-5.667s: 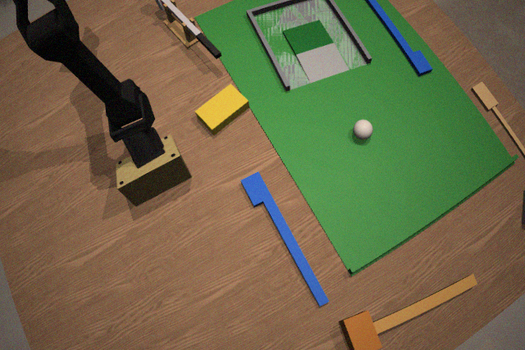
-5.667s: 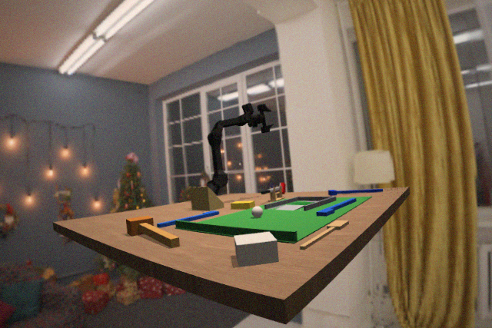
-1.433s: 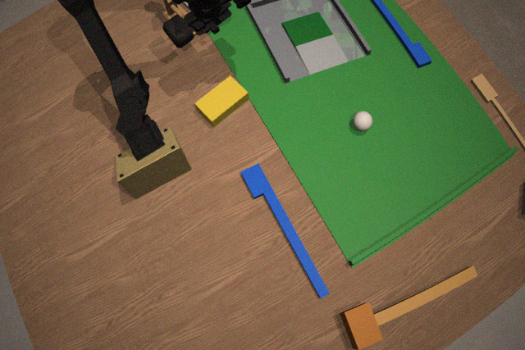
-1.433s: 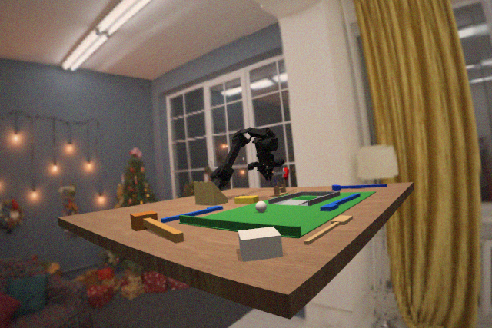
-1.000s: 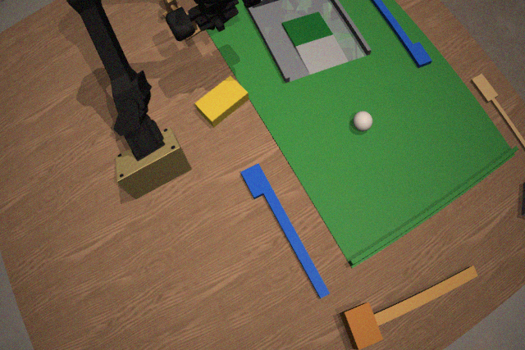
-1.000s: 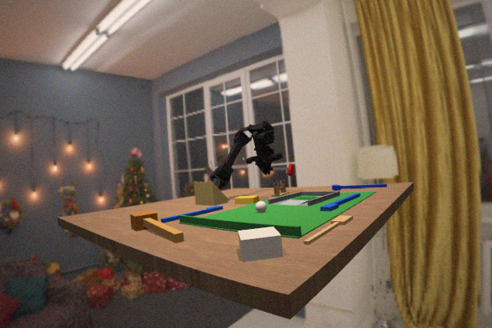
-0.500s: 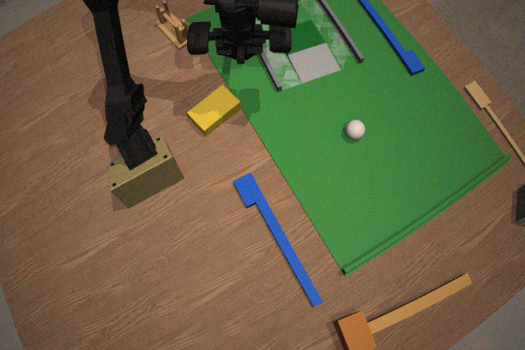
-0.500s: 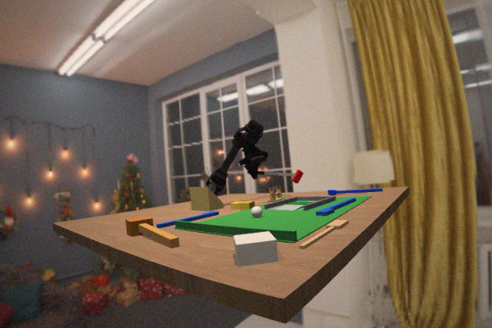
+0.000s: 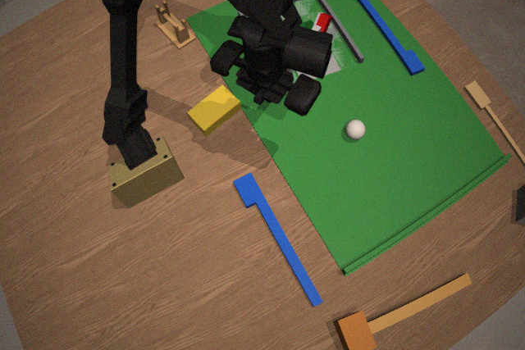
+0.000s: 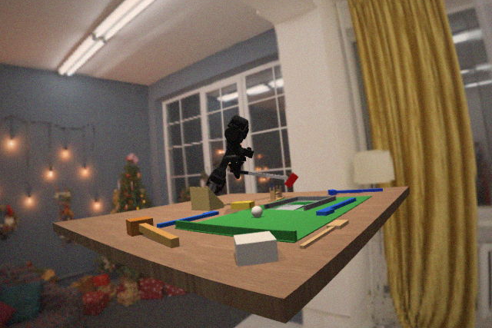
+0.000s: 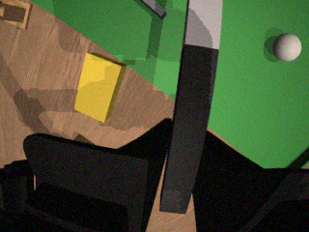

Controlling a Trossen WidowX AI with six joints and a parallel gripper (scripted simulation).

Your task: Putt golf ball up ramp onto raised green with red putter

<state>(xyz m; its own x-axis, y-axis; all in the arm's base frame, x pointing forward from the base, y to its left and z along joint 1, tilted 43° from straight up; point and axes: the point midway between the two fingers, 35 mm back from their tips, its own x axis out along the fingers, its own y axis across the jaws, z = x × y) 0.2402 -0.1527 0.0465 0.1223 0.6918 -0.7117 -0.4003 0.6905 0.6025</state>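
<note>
My gripper tip is 110 mm short of the red putter and 50 mm to the right of it. Round my gripper tip: white block 510 mm to the right, 390 mm ahead, 130 mm below; white golf ball 150 mm ahead, 120 mm below, 110 mm to the right; yellow block 130 mm below, 110 mm to the left, 60 mm behind.
</note>
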